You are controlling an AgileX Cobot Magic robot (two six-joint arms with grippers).
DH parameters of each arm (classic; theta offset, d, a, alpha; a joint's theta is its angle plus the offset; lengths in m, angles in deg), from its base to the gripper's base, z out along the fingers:
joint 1: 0 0.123 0 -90
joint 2: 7.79 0 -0.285 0
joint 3: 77.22 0 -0.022 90
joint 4: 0 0.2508 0 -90
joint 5: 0 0 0.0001 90
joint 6: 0 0.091 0 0
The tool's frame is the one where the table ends.
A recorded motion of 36 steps. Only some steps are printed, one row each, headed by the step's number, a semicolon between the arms.
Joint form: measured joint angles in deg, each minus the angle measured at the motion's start. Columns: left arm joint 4, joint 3, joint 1, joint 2, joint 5, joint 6; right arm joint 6, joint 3, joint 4, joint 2, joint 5, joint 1.
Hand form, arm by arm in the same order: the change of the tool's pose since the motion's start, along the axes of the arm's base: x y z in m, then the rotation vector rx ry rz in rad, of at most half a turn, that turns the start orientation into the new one. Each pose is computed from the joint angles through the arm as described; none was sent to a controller.
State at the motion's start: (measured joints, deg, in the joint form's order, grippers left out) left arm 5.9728 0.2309 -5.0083 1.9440 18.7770 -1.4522; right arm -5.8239 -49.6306 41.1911 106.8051 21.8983 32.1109
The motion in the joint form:
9: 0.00 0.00 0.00 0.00 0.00 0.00; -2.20 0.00 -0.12 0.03 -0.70 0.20
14: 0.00 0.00 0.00 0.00 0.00 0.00; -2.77 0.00 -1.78 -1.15 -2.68 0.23
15: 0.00 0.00 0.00 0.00 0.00 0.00; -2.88 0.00 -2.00 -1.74 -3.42 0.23
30: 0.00 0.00 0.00 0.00 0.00 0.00; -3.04 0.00 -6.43 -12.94 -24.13 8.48
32: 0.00 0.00 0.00 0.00 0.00 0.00; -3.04 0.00 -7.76 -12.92 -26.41 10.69
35: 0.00 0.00 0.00 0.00 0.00 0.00; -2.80 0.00 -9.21 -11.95 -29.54 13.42
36: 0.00 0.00 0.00 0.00 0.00 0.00; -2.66 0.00 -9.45 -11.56 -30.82 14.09
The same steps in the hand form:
9: 0.0000 0.0000 0.0000 0.0000 0.0000 0.0000; 0.0004 0.0007 0.0000 -0.0083 -0.0265 0.0350
14: 0.0000 0.0000 0.0000 0.0000 0.0000 0.0000; 0.0035 -0.0002 0.0068 -0.0160 -0.0890 0.0531
15: 0.0000 0.0000 0.0000 0.0000 0.0000 0.0000; 0.0046 -0.0004 0.0103 -0.0136 -0.1116 0.0523
30: 0.0000 0.0000 0.0000 0.0000 0.0000 0.0000; -0.0023 0.0286 0.0900 0.0939 -0.6287 0.0833
32: 0.0000 0.0000 0.0000 0.0000 0.0000 0.0000; -0.0083 0.0382 0.0924 0.1014 -0.6727 0.1212
35: 0.0000 0.0000 0.0000 0.0000 0.0000 0.0000; -0.0151 0.0509 0.0903 0.1075 -0.7158 0.1626
36: 0.0000 0.0000 0.0000 0.0000 0.0000 0.0000; -0.0161 0.0541 0.0894 0.1105 -0.7307 0.1665

